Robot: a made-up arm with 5 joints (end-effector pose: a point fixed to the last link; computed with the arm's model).
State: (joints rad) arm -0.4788 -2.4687 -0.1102 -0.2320 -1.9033
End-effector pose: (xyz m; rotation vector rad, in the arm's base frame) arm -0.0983 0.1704 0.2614 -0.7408 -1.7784 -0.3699
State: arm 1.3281 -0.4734 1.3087 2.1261 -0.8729
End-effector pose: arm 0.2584 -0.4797 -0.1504 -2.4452 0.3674 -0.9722
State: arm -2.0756 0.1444 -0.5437 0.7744 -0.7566
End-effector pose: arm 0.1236 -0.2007 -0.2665 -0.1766 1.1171 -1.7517
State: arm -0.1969 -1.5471 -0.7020 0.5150 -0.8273
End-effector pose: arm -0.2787 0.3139 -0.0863 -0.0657 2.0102 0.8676
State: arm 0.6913 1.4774 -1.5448 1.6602 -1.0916
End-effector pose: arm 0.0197 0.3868 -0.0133 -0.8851 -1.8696 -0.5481
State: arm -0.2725 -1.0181 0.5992 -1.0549 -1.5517
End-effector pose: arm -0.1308 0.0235 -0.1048 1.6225 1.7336 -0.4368
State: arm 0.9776 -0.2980 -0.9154 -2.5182 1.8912
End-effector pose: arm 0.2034 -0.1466 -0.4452 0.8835 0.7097 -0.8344
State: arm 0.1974 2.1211 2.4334 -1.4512 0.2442
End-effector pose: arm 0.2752 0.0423 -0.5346 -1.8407 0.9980 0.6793
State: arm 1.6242 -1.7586 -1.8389 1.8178 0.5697
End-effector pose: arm -0.2435 -0.3916 0.5067 -1.2666 0.0797 -2.8630
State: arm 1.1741 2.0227 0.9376 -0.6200 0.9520
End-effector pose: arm 0.2078 -0.2948 -0.2256 2.5623 -1.3915 -0.6891
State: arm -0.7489 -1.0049 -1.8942 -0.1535 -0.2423
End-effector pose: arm 0.0476 0.4483 0.2557 1.0390 0.5357 1.1789
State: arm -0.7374 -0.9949 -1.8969 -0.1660 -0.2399
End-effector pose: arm 0.0424 0.4491 0.2541 1.0396 0.5435 1.1918
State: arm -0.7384 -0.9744 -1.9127 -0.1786 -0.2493
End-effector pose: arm 0.0350 0.4528 0.2528 1.0256 0.5454 1.2141
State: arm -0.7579 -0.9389 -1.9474 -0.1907 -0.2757
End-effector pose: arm 0.0244 0.4608 0.2510 0.9886 0.5392 1.2492
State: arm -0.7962 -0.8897 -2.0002 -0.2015 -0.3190
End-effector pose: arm 0.0113 0.4732 0.2470 0.9261 0.5280 1.2935
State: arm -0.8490 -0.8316 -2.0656 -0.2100 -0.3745
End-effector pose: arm -0.0026 0.4891 0.2382 0.8408 0.5169 1.3393
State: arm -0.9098 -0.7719 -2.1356 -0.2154 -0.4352
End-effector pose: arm -0.0145 0.5063 0.2242 0.7422 0.5106 1.3779
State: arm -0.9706 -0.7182 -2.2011 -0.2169 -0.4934
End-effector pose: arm -0.0224 0.5222 0.2066 0.6440 0.5103 1.4036
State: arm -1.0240 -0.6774 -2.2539 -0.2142 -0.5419
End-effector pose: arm -0.0253 0.5346 0.1897 0.5614 0.5132 1.4151
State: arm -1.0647 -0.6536 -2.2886 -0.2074 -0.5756
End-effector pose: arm -0.0239 0.5425 0.1776 0.5050 0.5146 1.4141
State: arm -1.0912 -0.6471 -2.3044 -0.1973 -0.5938
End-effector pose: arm -0.0193 0.5463 0.1724 0.4774 0.5114 1.4045
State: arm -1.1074 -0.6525 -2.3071 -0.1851 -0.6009
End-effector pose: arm -0.0131 0.5472 0.1725 0.4703 0.5040 1.3901
